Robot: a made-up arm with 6 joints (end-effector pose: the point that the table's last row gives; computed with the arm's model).
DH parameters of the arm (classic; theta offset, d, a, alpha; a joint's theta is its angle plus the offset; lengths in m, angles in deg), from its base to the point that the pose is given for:
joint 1: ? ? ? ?
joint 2: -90 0 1.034 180
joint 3: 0 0 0 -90
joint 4: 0 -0.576 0 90
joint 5: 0 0.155 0 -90
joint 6: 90 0 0 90
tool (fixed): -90 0 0 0
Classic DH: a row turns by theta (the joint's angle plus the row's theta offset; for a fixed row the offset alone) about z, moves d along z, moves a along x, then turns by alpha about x.
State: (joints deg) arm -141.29 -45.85 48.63 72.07 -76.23 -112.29
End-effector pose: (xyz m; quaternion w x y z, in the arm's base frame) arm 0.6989 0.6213 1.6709 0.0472 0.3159 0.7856 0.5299
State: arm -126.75 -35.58 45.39 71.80 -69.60 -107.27
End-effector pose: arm 0.3541 0.5551 1.8209 0.0251 -0.1995 -0.7273 -0.6562
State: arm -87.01 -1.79 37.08 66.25 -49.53 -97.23
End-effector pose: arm -0.0453 -0.3299 1.8934 0.3995 0.1045 -0.4224 -0.8069
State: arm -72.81 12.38 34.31 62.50 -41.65 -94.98
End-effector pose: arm 0.1399 -0.6943 1.7406 0.5460 0.1991 -0.2742 -0.7662
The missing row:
joint 1: 0 0.388 0 -90
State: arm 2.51 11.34 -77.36 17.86 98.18 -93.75
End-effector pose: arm 0.2701 -0.1358 0.8270 0.6624 0.7235 0.0732 0.1801
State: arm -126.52 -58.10 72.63 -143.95 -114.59 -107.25
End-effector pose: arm 0.8056 0.8774 1.4304 0.7229 0.5267 0.3299 -0.3019
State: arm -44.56 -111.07 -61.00 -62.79 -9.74 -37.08
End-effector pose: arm -0.3985 0.2929 0.3695 0.6989 0.5575 -0.4407 0.0808
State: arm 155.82 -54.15 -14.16 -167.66 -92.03 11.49
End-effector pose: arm 0.2805 -0.2919 1.3384 0.8597 -0.1252 -0.3746 -0.3238
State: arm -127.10 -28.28 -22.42 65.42 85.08 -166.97
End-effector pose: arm -0.0929 -0.0159 1.4976 0.7826 0.4856 -0.3604 -0.1474
